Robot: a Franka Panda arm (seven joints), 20 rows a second.
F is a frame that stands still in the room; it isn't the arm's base.
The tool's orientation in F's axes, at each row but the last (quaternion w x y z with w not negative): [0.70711 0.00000 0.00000 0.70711]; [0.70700 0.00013 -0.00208 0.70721]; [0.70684 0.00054 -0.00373 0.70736]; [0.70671 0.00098 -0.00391 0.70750]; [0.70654 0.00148 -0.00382 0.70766]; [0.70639 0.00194 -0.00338 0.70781]
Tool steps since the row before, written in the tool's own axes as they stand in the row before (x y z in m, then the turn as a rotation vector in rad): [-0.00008 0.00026 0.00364 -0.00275 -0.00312 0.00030]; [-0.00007 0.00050 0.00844 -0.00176 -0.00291 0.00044]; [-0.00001 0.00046 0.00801 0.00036 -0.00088 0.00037]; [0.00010 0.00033 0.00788 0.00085 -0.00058 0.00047]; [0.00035 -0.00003 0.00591 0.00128 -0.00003 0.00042]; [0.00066 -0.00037 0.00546 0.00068 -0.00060 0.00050]
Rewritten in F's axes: [-0.00026 -0.00008 0.00364 0.00312 -0.00275 0.00030]; [-0.00052 -0.00010 0.00844 0.00291 -0.00176 0.00044]; [-0.00050 -0.00006 0.00801 0.00088 0.00036 0.00038]; [-0.00036 0.00005 0.00788 0.00058 0.00085 0.00048]; [0.00001 0.00031 0.00591 0.00003 0.00128 0.00043]; [0.00036 0.00062 0.00547 0.00060 0.00068 0.00051]
